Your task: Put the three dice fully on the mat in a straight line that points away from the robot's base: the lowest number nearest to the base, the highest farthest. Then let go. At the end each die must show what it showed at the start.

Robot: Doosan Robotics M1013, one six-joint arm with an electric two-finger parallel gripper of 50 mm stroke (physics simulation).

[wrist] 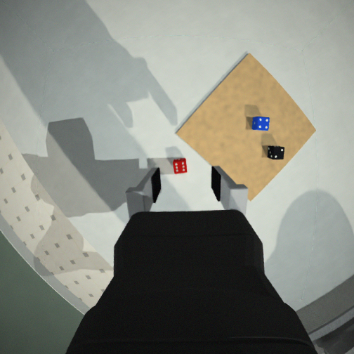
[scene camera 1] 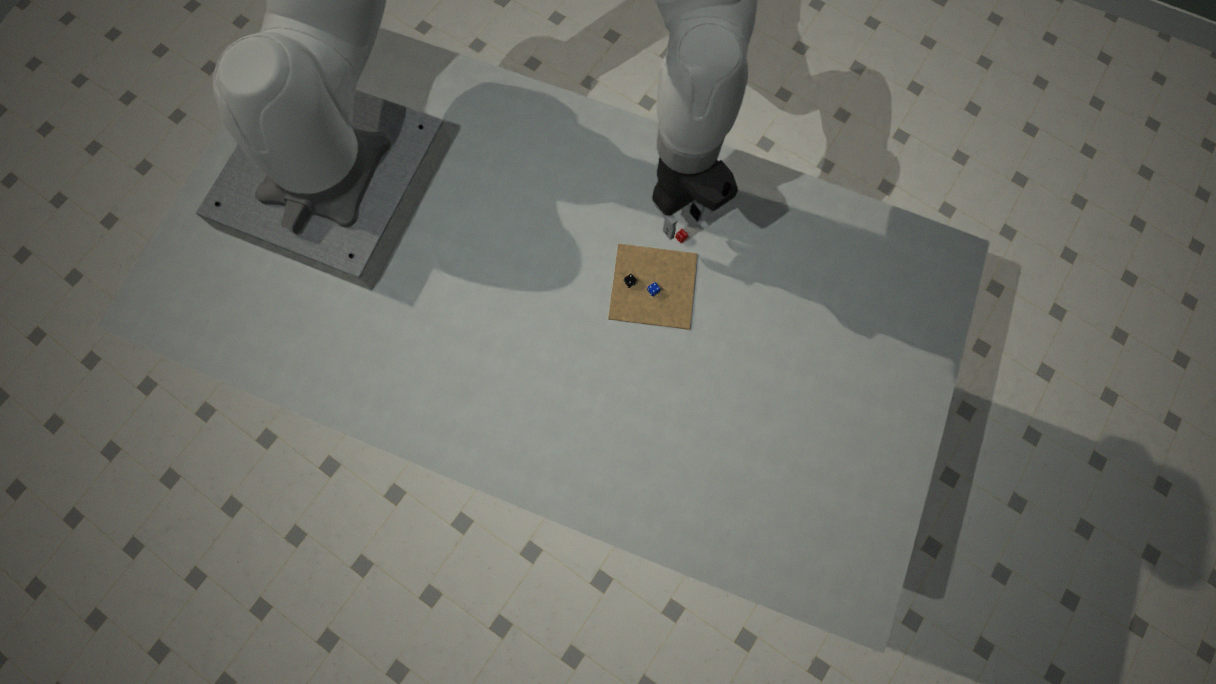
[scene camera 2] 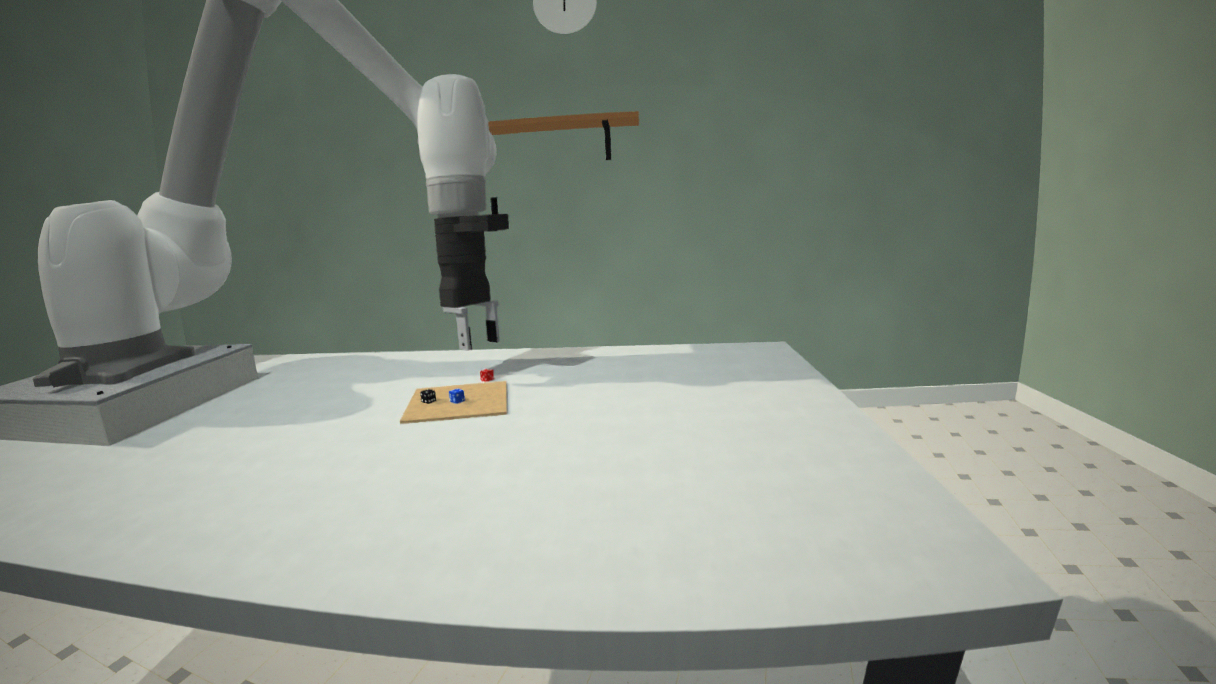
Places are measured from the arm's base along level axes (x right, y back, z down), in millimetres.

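Where they show: gripper, fingertip midpoint: [scene camera 1: 681, 225] [scene camera 2: 480, 345]; arm's base, link origin: [scene camera 1: 325, 169] [scene camera 2: 119, 369].
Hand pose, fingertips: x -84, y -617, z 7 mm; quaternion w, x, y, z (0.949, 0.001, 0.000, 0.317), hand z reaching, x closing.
Observation:
Things, the pixels of their top centre, and the offset from my fingertips. Level surfaces: height alone.
- tan mat, top centre: [scene camera 2: 457, 399] [scene camera 1: 653, 285] dx +98, dy +17, dz +55 mm
- black die, top centre: [scene camera 2: 427, 390] [scene camera 1: 630, 279] dx +105, dy +58, dz +39 mm
- blue die, top centre: [scene camera 2: 456, 390] [scene camera 1: 654, 287] dx +108, dy +15, dz +39 mm
- red die, top centre: [scene camera 2: 486, 370] [scene camera 1: 682, 234] dx -5, dy -5, dz +42 mm
- white table, surface height: dz +59 mm
The tan mat [scene camera 1: 671, 311] [scene camera 2: 486, 408] [wrist: 220, 115] carries two dice. The black die [scene camera 1: 630, 280] [scene camera 2: 427, 396] [wrist: 275, 152] sits nearer the base; its top number is hard to read. The blue die [scene camera 1: 653, 289] [scene camera 2: 456, 396] [wrist: 261, 123] sits a little farther from the base, with four on top. The red die [scene camera 1: 681, 235] [scene camera 2: 486, 375] [wrist: 180, 166] lies on the table just off the mat's edge, with six on top. My gripper [scene camera 1: 681, 222] [scene camera 2: 478, 338] [wrist: 185, 177] is open and empty, pointing down above the table near the red die.
The arm's base stands on a grey block [scene camera 1: 395, 187] [scene camera 2: 182, 391] at the table's left. The white table [scene camera 1: 510, 399] [scene camera 2: 595, 510] surrounds the mat, and arm shadows cross it. A wooden wall shelf [scene camera 2: 561, 122] is behind the arm.

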